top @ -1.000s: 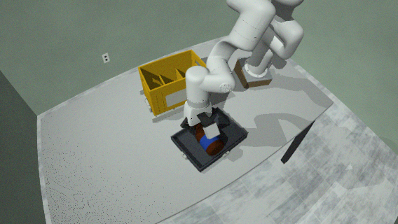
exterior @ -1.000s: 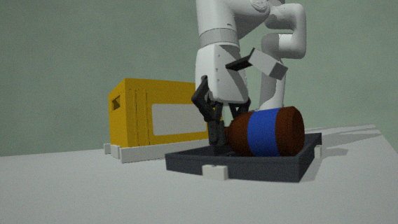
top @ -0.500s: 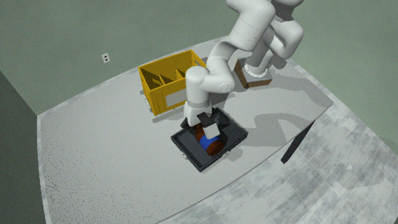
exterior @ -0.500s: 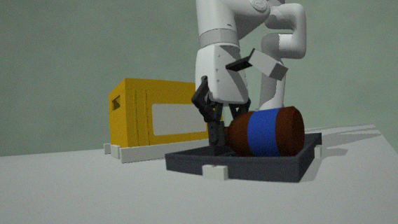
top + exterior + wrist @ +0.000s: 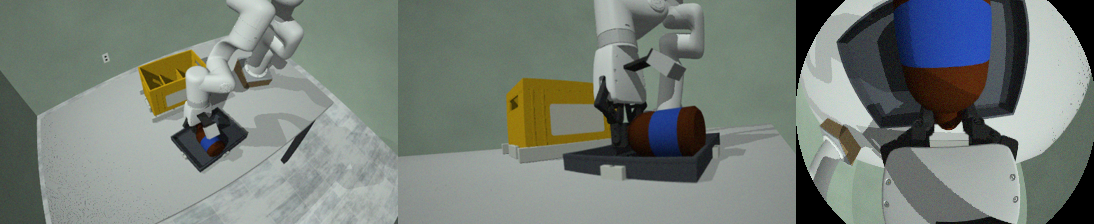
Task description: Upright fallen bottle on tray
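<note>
Right now my hand is 50 mm to the right of the brown bottle. Also, from my hand: dark grey tray (20 mm behind, 50 mm to the left, 30 mm below); yellow crate (10 mm behind, 240 mm to the right, 40 mm above).
</note>
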